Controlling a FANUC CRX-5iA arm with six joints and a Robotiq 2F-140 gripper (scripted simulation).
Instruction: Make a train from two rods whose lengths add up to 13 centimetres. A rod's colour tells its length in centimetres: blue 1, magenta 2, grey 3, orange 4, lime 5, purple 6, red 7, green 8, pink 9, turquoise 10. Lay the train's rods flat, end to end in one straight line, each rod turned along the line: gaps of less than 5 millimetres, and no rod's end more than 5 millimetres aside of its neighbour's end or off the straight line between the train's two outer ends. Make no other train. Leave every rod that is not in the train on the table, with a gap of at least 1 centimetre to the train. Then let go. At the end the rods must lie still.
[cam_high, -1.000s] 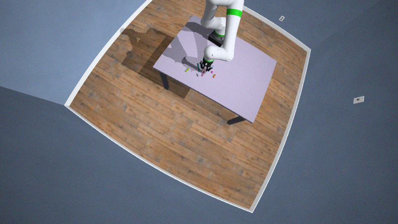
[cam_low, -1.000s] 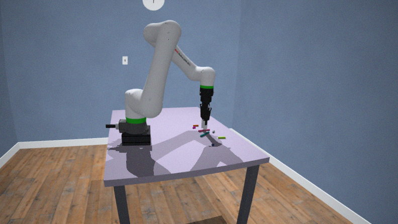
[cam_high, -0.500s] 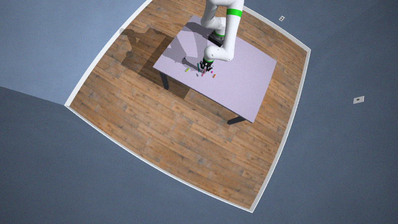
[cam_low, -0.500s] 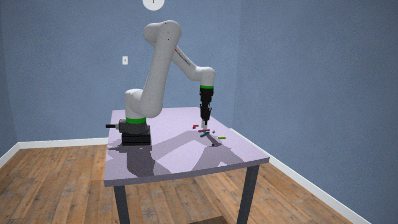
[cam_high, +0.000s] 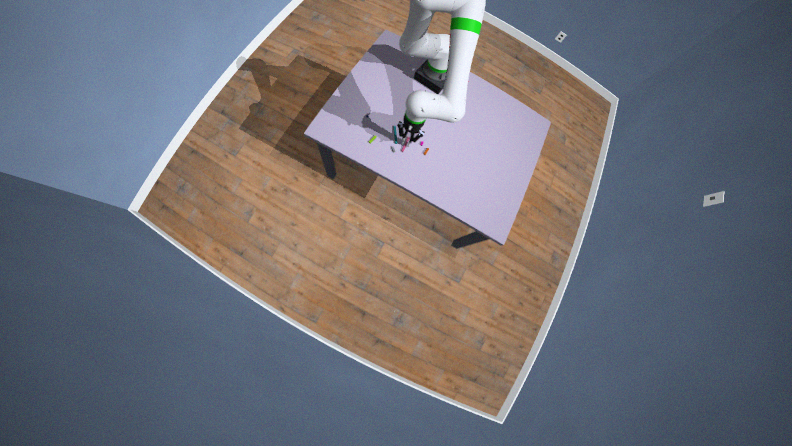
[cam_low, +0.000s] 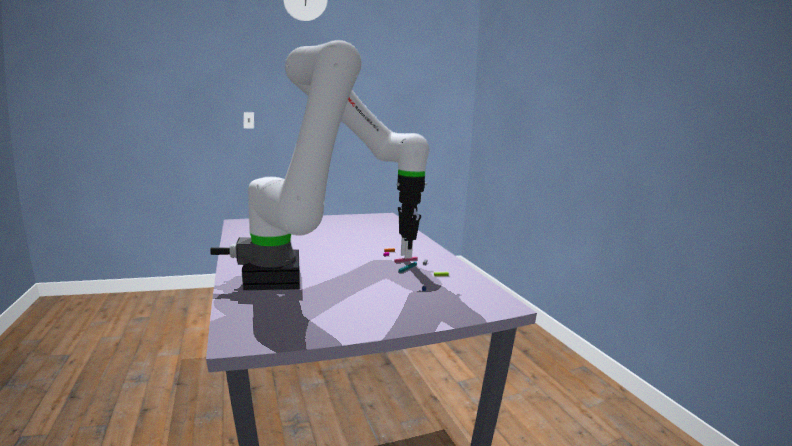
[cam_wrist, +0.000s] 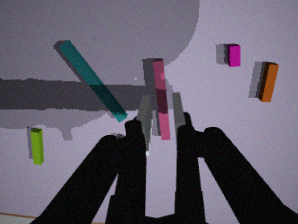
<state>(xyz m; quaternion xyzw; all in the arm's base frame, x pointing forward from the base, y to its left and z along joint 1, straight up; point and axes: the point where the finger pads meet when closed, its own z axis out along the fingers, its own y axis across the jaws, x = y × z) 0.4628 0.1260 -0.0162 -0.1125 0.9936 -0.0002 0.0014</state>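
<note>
My gripper is now 4 cm above the pink rod. Round my hand: grey rod 6 cm ahead, 3 cm to the right, 4 cm below; then magenta rod 6 cm behind, 6 cm to the left, 4 cm below; then turquoise rod 1 cm behind, 7 cm to the right, 4 cm below.
</note>
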